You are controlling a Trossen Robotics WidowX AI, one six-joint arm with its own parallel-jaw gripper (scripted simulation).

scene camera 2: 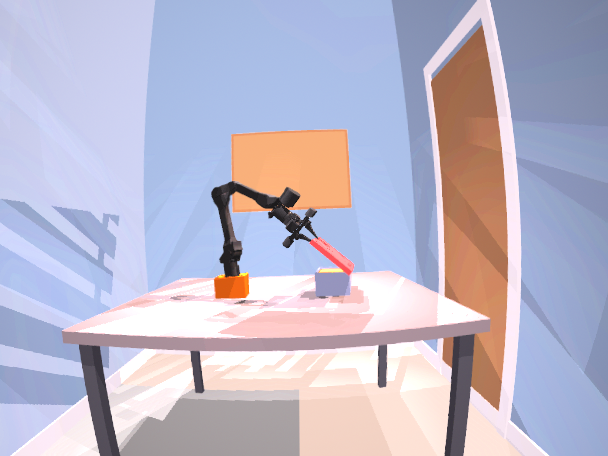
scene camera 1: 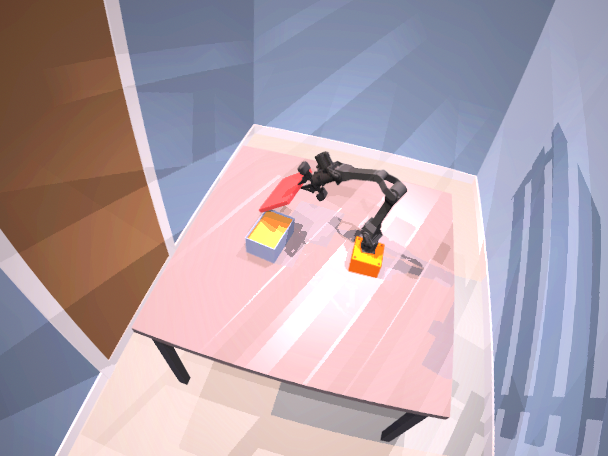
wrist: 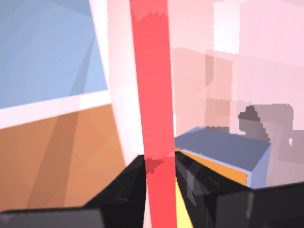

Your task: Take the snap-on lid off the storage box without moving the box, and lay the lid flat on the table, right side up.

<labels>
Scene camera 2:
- my gripper
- storage box
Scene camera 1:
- red lid: held by my gripper
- storage box
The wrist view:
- my gripper
</labels>
